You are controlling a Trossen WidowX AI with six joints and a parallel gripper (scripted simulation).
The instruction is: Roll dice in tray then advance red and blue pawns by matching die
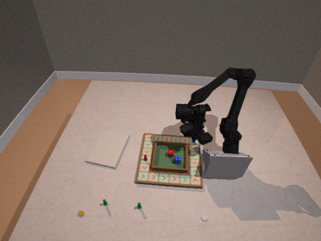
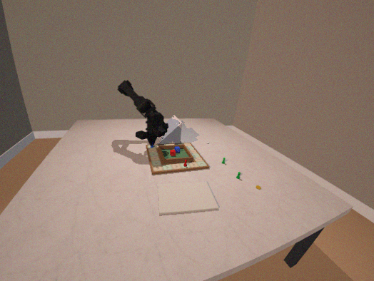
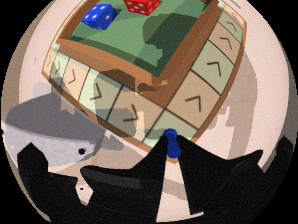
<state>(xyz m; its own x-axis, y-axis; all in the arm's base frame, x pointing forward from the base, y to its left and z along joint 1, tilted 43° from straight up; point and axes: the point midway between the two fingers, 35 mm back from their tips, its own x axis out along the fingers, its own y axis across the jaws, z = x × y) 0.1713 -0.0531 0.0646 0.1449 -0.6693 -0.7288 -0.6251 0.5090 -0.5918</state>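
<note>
The red die lies 100 mm ahead of my gripper tip, 110 mm to the left of it and 10 mm above it. Also, from my gripper tip: blue pawn 10 mm above; blue die 60 mm ahead, 140 mm to the left, 10 mm above; green tray 100 mm ahead, 120 mm to the left, 10 mm below.
</note>
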